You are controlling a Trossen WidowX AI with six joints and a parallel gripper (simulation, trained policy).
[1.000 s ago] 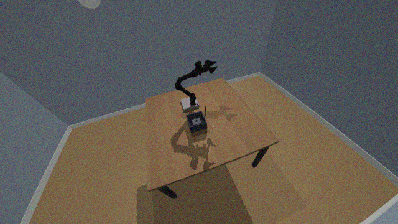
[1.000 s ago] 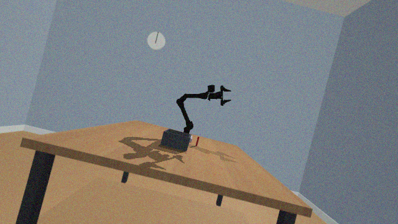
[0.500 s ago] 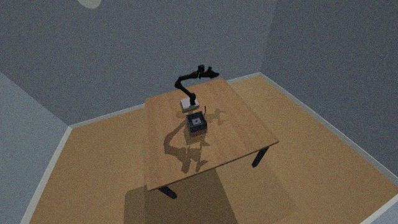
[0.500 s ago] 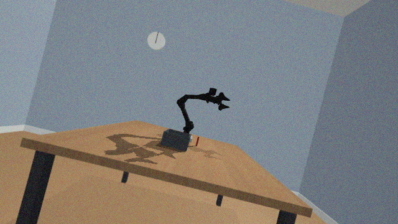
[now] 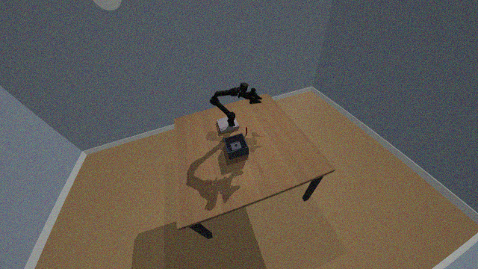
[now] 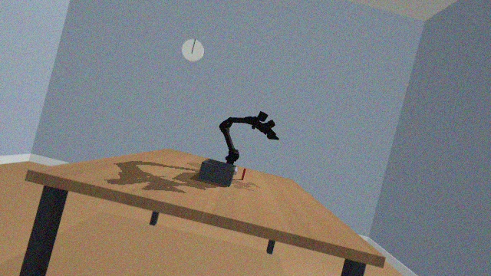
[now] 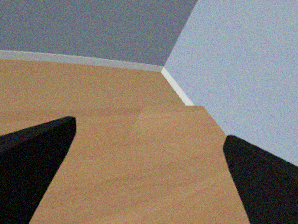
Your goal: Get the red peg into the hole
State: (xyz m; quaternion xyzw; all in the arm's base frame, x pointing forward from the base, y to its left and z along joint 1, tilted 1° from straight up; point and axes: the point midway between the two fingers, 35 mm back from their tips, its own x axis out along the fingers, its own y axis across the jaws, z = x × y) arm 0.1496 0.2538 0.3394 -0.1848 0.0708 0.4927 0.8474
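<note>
Now: gripper tip 31 cm above the red peg, 17 cm to the left of it and 1 cm past it. From my gripper tip the other things lie so: dark box (33 cm to the right, 33 cm below, 17 cm ahead).
</note>
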